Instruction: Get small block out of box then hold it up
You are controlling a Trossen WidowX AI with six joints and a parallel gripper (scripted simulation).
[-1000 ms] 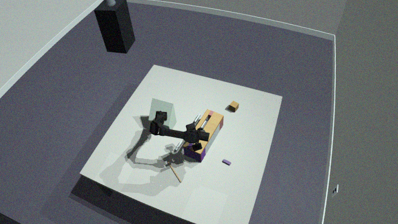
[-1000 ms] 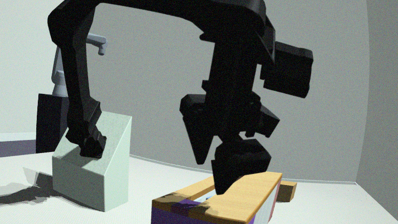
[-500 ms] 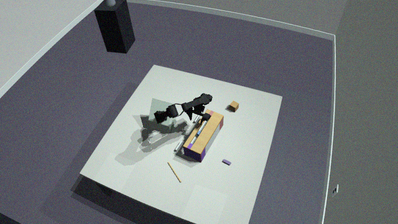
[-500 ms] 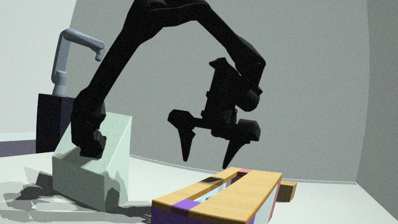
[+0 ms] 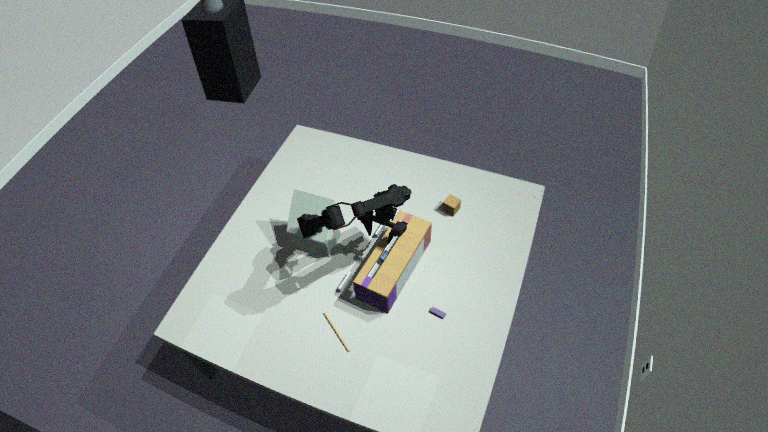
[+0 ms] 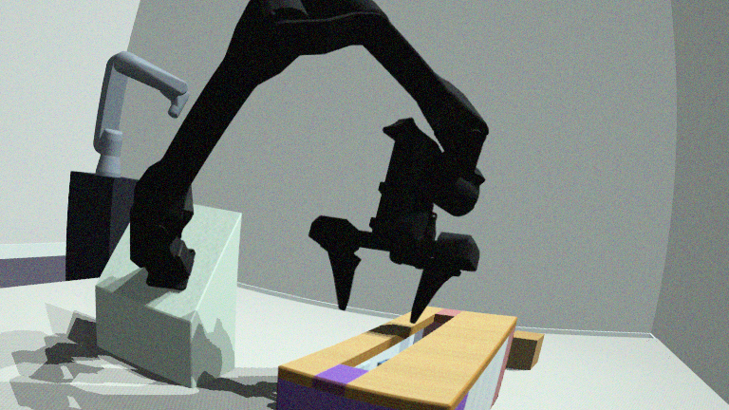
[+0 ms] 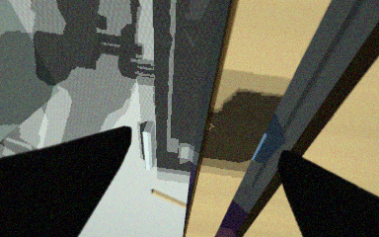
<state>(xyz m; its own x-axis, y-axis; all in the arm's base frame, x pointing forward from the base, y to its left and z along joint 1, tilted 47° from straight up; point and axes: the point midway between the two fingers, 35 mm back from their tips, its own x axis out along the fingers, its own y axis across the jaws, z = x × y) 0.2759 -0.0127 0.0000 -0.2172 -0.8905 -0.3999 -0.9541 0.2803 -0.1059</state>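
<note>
The box is 80 mm below my gripper tip, 30 mm ahead of it and 20 mm to the right of it. From my gripper tip the other things lie so: purple piece 270 mm ahead, 200 mm to the right, 140 mm below; then thin wooden stick 360 mm to the right, 140 mm below, 90 mm behind; then blue block 60 mm below, 50 mm to the right, 30 mm ahead.
</note>
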